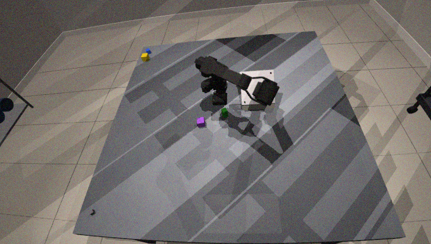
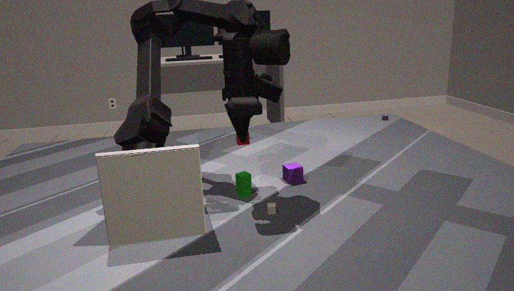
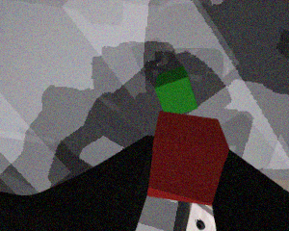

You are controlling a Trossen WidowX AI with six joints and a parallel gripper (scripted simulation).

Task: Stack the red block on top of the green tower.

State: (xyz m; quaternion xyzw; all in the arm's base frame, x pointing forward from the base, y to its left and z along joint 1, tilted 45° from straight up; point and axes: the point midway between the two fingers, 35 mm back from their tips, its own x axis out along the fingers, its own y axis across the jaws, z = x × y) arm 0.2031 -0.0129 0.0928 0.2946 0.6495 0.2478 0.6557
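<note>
My gripper tip is 4 cm short of the small white block, 10 cm to the left of it and 12 cm above it. The rest, counted from my gripper tip: yellow block 56 cm ahead, 56 cm to the right, 10 cm below; then red block 1 cm above; then purple block 12 cm ahead, 5 cm to the left, 11 cm below.
</note>
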